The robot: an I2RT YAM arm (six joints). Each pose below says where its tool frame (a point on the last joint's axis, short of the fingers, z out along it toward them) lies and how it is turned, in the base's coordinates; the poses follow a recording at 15 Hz.
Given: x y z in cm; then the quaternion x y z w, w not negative.
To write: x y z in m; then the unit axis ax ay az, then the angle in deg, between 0 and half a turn. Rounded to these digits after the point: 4 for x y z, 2 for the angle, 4 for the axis.
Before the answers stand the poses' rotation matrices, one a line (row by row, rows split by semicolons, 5 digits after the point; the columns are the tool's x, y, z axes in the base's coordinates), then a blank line. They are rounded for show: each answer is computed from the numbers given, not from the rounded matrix.
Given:
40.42 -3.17 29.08 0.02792 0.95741 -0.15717 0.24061
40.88 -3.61 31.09 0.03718 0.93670 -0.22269 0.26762
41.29 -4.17 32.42 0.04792 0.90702 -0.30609 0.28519
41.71 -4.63 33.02 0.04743 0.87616 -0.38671 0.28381
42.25 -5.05 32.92 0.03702 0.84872 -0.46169 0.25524
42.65 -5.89 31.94 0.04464 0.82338 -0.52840 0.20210
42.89 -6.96 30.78 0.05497 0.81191 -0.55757 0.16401
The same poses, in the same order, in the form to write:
-0.88266 0.12909 0.45194; -0.02217 0.94904 -0.31439; -0.46950 -0.28751 -0.83481
-0.85399 0.18885 0.48480; -0.04954 0.89805 -0.43709; -0.51792 -0.39729 -0.75758
-0.83274 0.26151 0.48801; -0.08766 0.80803 -0.58259; -0.54668 -0.52792 -0.64995
-0.83440 0.30262 0.46064; -0.13639 0.69641 -0.70456; -0.53401 -0.65072 -0.53981
-0.86696 0.29852 0.39907; -0.17284 0.57094 -0.80259; -0.46744 -0.76479 -0.44339
-0.91433 0.28709 0.28564; -0.14007 0.43760 -0.88819; -0.37999 -0.85211 -0.35990
-0.94016 0.27215 0.20502; -0.09363 0.37219 -0.92342; -0.32762 -0.88736 -0.32443

0.4042 -0.0317 0.2908 0.0288 0.9864 -0.1619 152.16
0.4088 -0.0361 0.3109 0.0386 0.9722 -0.2311 148.95
0.4129 -0.0417 0.3242 0.0500 0.9463 -0.3194 146.86
0.4171 -0.0463 0.3302 0.0495 0.9137 -0.4033 147.02
0.4225 -0.0505 0.3292 0.0383 0.8778 -0.4775 150.42
0.4265 -0.0589 0.3194 0.0456 0.8407 -0.5395 156.68
0.4289 -0.0696 0.3078 0.0557 0.8231 -0.5652 161.12

